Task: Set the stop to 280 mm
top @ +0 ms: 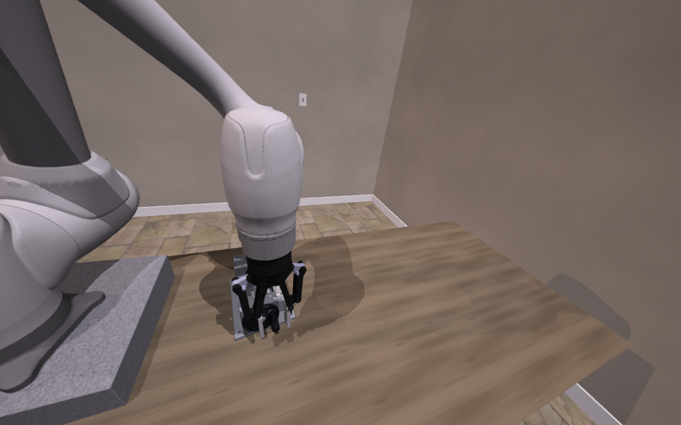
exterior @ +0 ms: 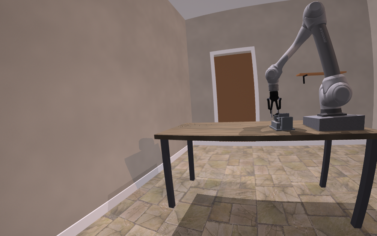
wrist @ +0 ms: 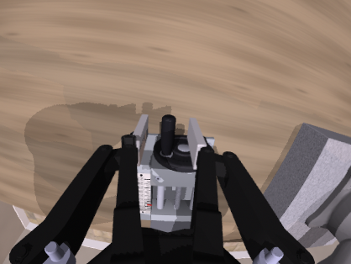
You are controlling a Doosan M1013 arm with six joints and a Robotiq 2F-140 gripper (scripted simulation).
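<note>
Now: the handwheel 1 cm behind my hand, 2 cm to the left of it and 2 cm below it.
</note>
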